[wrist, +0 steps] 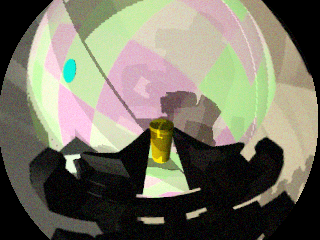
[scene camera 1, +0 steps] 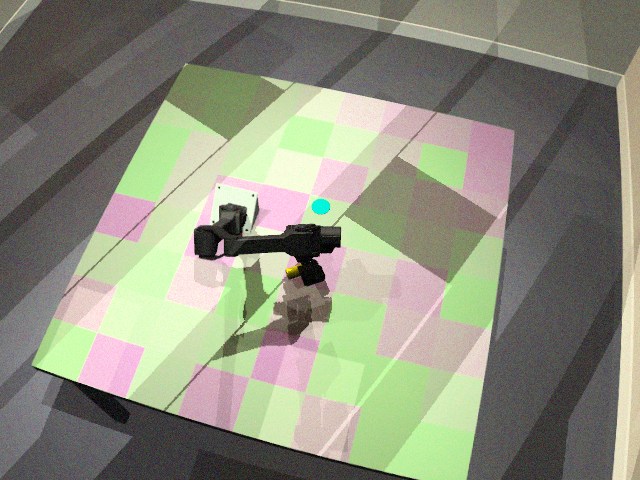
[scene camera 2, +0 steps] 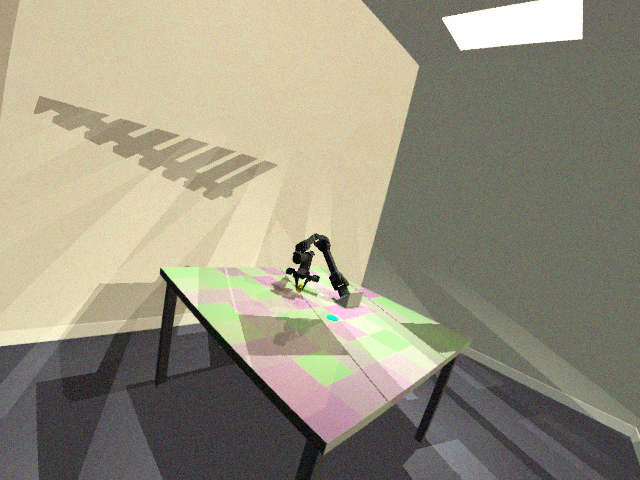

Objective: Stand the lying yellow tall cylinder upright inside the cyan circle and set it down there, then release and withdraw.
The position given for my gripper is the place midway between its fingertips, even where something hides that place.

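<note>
My gripper [wrist: 161,130] holds a yellow cylinder [wrist: 161,130].
</note>
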